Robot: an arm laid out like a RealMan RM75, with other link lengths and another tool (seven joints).
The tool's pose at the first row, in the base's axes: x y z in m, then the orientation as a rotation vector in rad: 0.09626, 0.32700, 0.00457, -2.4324, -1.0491, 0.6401
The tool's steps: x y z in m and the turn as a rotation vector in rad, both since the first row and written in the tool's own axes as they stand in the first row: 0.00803, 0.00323, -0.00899, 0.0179, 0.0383, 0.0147; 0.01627, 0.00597, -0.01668, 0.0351, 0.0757, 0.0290; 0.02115, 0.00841, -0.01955, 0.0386, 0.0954, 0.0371; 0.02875, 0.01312, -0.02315, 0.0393, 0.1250, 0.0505; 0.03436, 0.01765, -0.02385, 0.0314, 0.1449, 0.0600; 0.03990, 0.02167, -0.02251, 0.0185, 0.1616, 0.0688; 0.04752, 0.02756, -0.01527, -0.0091, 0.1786, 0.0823; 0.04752, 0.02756, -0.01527, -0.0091, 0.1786, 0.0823; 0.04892, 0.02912, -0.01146, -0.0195, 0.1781, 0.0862; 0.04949, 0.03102, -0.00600, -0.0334, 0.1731, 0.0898; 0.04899, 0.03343, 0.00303, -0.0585, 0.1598, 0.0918; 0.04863, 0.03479, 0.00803, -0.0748, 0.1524, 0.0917; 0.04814, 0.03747, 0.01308, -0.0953, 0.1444, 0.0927; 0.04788, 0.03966, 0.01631, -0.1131, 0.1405, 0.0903; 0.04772, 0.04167, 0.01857, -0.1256, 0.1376, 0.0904
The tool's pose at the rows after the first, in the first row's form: 0.10799, 0.32932, 0.00814, -2.4294, -1.0071, 0.6027; 0.11885, 0.33235, 0.01088, -2.4257, -0.9664, 0.5663; 0.12480, 0.33394, 0.01070, -2.4285, -0.9474, 0.5453; 0.13410, 0.33602, 0.00923, -2.4370, -0.9198, 0.5124; 0.14046, 0.33725, 0.00600, -2.4498, -0.9051, 0.4871; 0.14536, 0.33914, 0.00140, -2.4662, -0.8949, 0.4635; 0.14930, 0.34252, -0.00947, -2.4979, -0.8866, 0.4346; 0.14930, 0.34252, -0.00947, -2.4979, -0.8866, 0.4346; 0.14891, 0.34331, -0.01373, -2.5092, -0.8876, 0.4320; 0.14728, 0.34356, -0.01930, -2.5235, -0.8927, 0.4336; 0.14330, 0.34336, -0.02777, -2.5465, -0.9089, 0.4404; 0.14106, 0.34317, -0.03245, -2.5605, -0.9206, 0.4429; 0.13946, 0.34206, -0.03785, -2.5787, -0.9335, 0.4446; 0.13873, 0.34109, -0.04157, -2.5924, -0.9473, 0.4411; 0.13851, 0.34013, -0.04443, -2.6031, -0.9550, 0.4393
